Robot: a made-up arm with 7 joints. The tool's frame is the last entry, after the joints.
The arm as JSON. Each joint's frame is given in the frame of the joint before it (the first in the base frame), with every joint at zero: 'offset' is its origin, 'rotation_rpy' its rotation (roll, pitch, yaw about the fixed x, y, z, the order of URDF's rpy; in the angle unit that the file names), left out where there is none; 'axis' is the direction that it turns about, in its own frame. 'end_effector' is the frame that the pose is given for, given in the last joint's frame.
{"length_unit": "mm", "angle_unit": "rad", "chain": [
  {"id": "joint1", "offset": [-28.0, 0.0, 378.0], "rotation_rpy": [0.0, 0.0, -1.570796], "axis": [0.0, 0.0, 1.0]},
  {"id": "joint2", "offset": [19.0, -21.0, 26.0], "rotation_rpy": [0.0, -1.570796, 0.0], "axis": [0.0, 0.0, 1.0]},
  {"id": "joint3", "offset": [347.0, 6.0, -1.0], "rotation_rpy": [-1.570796, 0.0, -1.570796], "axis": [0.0, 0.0, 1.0]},
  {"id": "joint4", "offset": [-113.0, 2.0, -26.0], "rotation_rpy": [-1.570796, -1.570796, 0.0], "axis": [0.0, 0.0, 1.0]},
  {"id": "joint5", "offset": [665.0, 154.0, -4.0], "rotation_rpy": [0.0, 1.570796, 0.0], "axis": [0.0, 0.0, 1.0]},
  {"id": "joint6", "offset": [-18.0, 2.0, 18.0], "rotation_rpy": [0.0, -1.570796, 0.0], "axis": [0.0, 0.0, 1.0]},
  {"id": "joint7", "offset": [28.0, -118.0, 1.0], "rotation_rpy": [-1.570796, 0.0, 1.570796], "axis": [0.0, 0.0, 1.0]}
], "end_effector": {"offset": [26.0, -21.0, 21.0], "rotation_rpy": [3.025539, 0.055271, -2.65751]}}
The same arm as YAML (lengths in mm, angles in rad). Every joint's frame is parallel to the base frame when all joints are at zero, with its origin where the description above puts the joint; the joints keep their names.
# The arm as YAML. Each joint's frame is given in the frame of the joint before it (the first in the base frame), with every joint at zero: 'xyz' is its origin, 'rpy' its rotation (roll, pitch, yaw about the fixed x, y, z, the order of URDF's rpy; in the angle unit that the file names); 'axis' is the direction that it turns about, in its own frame. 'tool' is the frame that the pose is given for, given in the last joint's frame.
units:
  length: mm
  angle: rad
joints:
  - name: joint1
    type: revolute
    origin:
      xyz: [-28.0, 0.0, 378.0]
      rpy: [0.0, 0.0, 0.0]
    axis: [0.0, 0.0, 1.0]
  - name: joint2
    type: revolute
    origin:
      xyz: [-21.0, -19.0, 26.0]
      rpy: [0.0, 0.0, 0.0]
    axis: [0.0, 1.0, 0.0]
  - name: joint3
    type: revolute
    origin:
      xyz: [6.0, -1.0, 347.0]
      rpy: [0.0, 0.0, 0.0]
    axis: [0.0, 0.0, 1.0]
  - name: joint4
    type: revolute
    origin:
      xyz: [113.0, -2.0, -26.0]
      rpy: [0.0, 0.0, 0.0]
    axis: [0.0, -1.0, 0.0]
  - name: joint5
    type: revolute
    origin:
      xyz: [-154.0, 4.0, 665.0]
      rpy: [0.0, 0.0, 0.0]
    axis: [0.0, 0.0, 1.0]
  - name: joint6
    type: revolute
    origin:
      xyz: [-2.0, -18.0, 18.0]
      rpy: [0.0, 0.0, 0.0]
    axis: [0.0, -1.0, 0.0]
  - name: joint7
    type: revolute
    origin:
      xyz: [118.0, -1.0, 28.0]
      rpy: [0.0, 0.0, 0.0]
    axis: [0.0, 0.0, -1.0]
tool:
  origin:
    xyz: [-26.0, -21.0, -21.0]
    rpy: [-0.1161, -0.0553, -0.4841]

